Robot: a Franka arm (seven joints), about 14 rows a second.
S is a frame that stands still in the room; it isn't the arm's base.
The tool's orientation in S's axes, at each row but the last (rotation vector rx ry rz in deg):
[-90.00, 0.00, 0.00]
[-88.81, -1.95, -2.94]
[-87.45, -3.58, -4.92]
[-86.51, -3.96, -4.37]
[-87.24, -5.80, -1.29]
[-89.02, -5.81, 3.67]
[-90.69, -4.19, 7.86]
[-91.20, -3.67, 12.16]
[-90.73, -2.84, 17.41]
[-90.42, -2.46, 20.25]
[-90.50, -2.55, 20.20]
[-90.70, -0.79, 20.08]
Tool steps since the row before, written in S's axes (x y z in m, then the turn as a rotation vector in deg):
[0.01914, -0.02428, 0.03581, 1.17, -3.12, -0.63]
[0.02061, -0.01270, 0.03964, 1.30, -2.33, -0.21]
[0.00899, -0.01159, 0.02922, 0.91, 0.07, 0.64]
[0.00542, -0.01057, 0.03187, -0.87, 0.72, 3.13]
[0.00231, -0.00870, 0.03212, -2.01, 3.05, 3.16]
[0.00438, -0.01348, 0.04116, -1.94, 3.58, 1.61]
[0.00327, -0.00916, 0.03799, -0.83, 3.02, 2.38]
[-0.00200, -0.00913, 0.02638, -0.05, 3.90, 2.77]
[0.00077, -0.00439, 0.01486, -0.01, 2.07, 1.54]
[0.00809, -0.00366, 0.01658, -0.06, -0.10, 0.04]
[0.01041, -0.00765, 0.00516, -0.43, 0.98, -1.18]
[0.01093, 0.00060, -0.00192, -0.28, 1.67, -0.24]
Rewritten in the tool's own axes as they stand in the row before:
[0.01914, -0.03581, -0.02428, 1.17, 0.63, -3.12]
[0.02288, -0.03870, -0.01166, 1.31, 0.23, -2.32]
[0.01191, -0.02870, -0.01018, 0.97, -0.55, 0.11]
[0.00844, -0.03180, -0.00864, -0.58, -3.15, 0.90]
[0.00446, -0.03223, -0.00736, -1.60, -3.15, 3.29]
[0.00395, -0.04127, -0.01328, -1.51, -1.59, 3.79]
[0.00044, -0.03792, -0.00997, -0.52, -2.40, 3.07]
[-0.00606, -0.02576, -0.00912, 0.36, -2.89, 3.80]
[-0.00263, -0.01460, -0.00453, 0.20, -1.60, 2.01]
[0.00352, -0.01763, -0.00551, -0.09, -0.02, -0.08]
[0.00700, -0.00667, -0.01000, 0.06, 1.19, 1.05]
[0.01094, -0.00042, -0.00193, 0.16, 0.21, 1.69]

